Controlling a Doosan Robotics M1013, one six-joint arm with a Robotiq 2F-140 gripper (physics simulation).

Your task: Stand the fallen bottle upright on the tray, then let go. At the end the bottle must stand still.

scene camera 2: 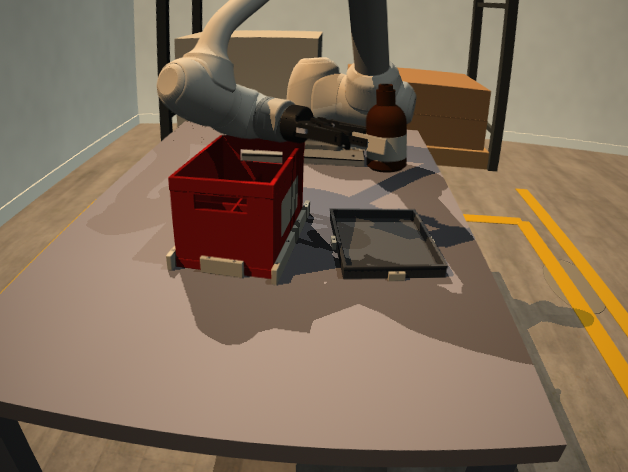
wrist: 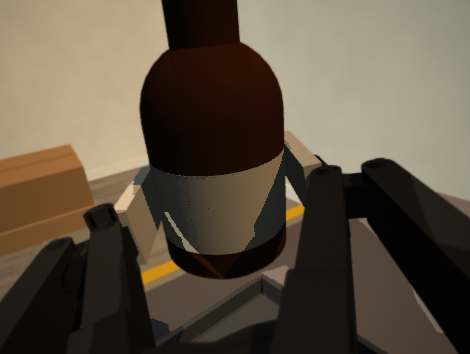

Path:
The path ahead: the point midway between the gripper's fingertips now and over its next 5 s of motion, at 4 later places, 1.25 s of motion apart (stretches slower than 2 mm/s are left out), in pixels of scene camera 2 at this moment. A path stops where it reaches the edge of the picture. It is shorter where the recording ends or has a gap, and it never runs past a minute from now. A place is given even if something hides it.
My gripper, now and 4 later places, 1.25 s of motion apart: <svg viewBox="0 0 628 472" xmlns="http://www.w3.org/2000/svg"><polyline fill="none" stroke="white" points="394,144 397,123 395,119 388,120 378,185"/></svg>

